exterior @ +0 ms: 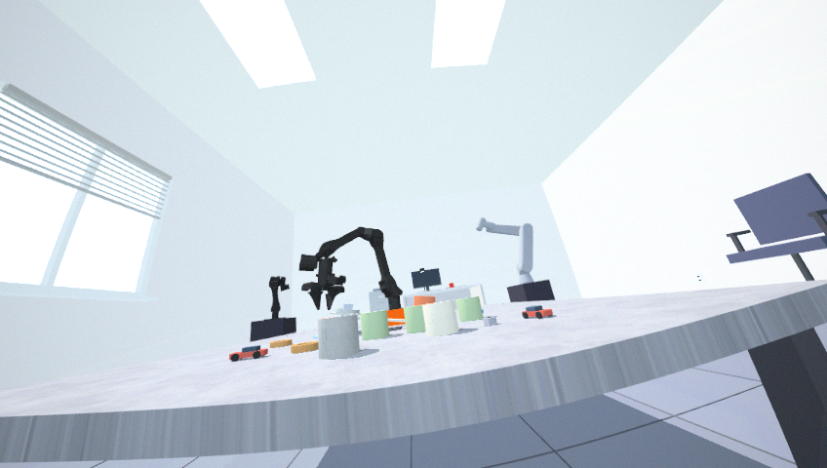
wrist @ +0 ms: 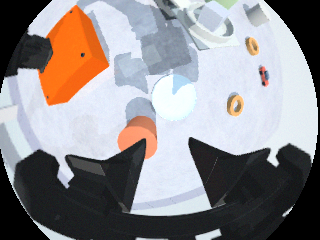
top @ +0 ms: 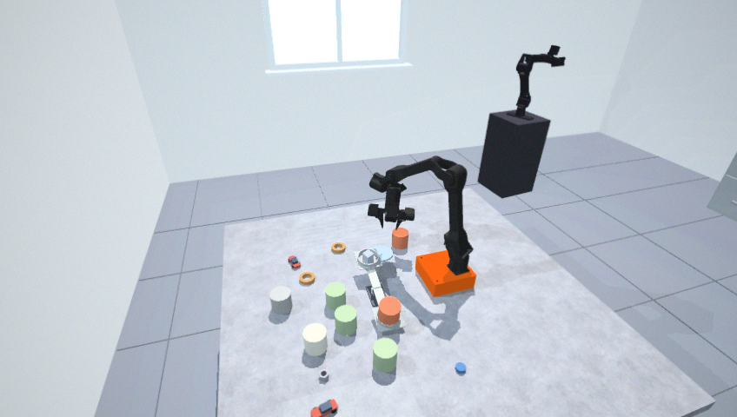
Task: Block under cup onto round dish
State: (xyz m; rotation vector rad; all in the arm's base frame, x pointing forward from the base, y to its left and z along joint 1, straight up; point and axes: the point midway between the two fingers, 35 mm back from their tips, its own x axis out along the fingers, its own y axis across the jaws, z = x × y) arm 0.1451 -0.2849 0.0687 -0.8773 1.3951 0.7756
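Now: the small pale block 150 mm ahead of my gripper tip, 120 mm to the left of it and 10 mm below it. The rest, counted from my gripper tip: blue disc (610 mm to the left, 90 mm below, 60 mm ahead); then small balance (240 mm to the left, 170 mm ahead, 60 mm below); then pale blue round dish (90 mm below, 50 mm ahead, 30 mm to the left).
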